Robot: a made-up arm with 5 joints.
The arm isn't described. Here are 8 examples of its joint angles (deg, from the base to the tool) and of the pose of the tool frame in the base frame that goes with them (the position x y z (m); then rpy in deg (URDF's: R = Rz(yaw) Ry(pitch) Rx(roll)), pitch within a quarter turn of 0, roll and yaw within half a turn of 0).
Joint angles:
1: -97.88 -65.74 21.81 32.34 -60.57
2: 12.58 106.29 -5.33 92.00 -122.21
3: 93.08 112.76 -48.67 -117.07 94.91
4: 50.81 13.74 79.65 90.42 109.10
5: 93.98 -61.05 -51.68 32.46 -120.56
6: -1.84 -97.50 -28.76 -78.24 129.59
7: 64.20 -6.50 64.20 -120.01 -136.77
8: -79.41 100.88 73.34 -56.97 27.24
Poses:
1: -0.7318 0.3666 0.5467 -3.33 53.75 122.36
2: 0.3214 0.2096 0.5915 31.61 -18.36 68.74
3: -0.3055 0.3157 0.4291 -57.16 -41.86 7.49
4: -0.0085 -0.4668 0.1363 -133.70 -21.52 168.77
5: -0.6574 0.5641 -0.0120 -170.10 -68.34 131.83
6: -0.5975 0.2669 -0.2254 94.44 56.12 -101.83
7: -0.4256 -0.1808 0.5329 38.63 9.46 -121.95
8: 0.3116 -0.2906 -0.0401 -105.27 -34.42 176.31
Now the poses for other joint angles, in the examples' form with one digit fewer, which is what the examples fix.
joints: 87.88 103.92 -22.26 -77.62 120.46
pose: 0.031 0.302 0.659 -41.5 -13.9 -27.7
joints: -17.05 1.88 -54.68 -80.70 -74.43
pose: -0.268 0.464 -0.133 -122.6 30.2 -24.7
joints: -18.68 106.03 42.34 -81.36 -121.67
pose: 0.207 0.563 -0.300 -175.2 -32.1 92.7
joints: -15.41 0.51 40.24 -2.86 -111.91
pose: -0.105 0.462 0.824 36.5 6.0 133.6
